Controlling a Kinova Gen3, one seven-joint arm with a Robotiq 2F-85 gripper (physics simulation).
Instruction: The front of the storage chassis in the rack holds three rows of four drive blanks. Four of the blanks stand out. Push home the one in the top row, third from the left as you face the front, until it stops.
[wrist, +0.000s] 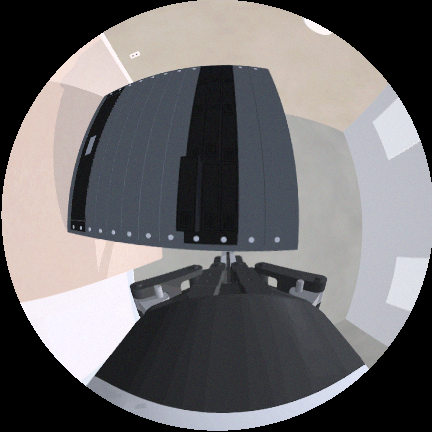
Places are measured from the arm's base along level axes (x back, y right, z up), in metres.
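Pixels of known places: gripper, between the fingertips: (227, 259).
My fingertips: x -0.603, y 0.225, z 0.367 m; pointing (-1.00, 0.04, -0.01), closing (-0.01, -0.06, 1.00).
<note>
Ahead of a thing's pixels: the offset from my fingertips to its top centre. "spot": to the spot under its first point.
The storage chassis @(dx -0.258, dy -0.212, dz +0.126 m) (211, 239) shows as a near-black band running up the wrist view, seen sideways, with its three rows as side-by-side columns. If the wall clock is above the socket, the top row is the right-hand column, and its third blank @(dx -0.155, dy -0.171, dz +0.014 m) (228, 132) lies around mid-band; how far it stands out cannot be told. A blank @(dx -0.107, dy -0.067, dz -0.043 m) (187, 192) at the lower end of the left-hand column plainly stands out, showing its side. Other protruding blanks are hard to make out in the dark. My gripper (227, 259) is shut and empty, its tips just below the band's lower end in the view.
Grey panels (135, 160) (270, 165) flank the chassis in the rack, with screws along the lower edge. A thin black unit with a light label @(spot: dx -0.118, dy -0.228, dz -0.379 m) (90, 145) is at the far left. A socket (135, 54) and part of a round clock (318, 26) show on the wall behind.
</note>
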